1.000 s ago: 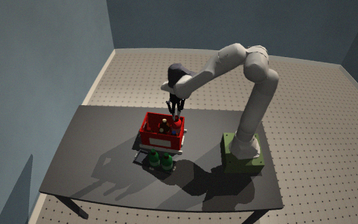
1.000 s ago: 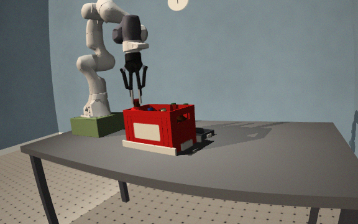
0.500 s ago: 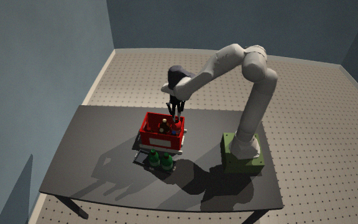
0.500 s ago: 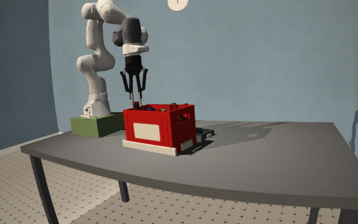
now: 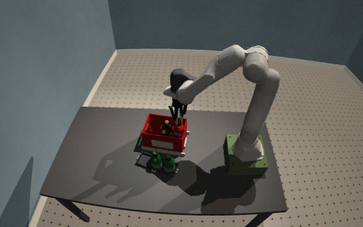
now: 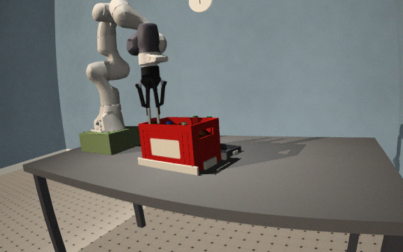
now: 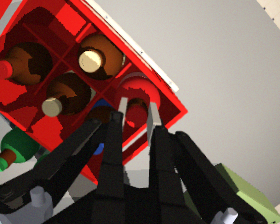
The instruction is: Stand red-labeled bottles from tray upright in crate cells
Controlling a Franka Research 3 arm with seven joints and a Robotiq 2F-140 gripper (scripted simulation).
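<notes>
Now: the red-labeled bottle 90 mm below my hand. Also, from my hand: red crate: 120 mm below, 90 mm ahead, 40 mm to the left.
</notes>
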